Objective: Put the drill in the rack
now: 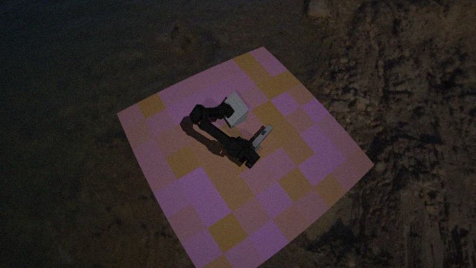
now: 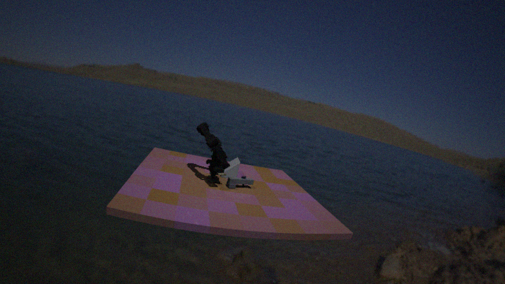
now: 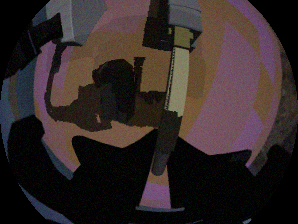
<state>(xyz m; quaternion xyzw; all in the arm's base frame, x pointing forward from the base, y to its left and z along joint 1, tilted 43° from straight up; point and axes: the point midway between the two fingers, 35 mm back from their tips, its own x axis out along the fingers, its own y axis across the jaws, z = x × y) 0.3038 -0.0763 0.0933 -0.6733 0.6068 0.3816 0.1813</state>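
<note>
The drill lies 4 cm to the left of my gripper tip, 3 cm above it and 1 cm behind it. Round my gripper tip: light grey housing (19 cm to the left, 5 cm behind, 1 cm below); then grey-green block (7 cm behind, 3 cm below, 1 cm to the left).
</note>
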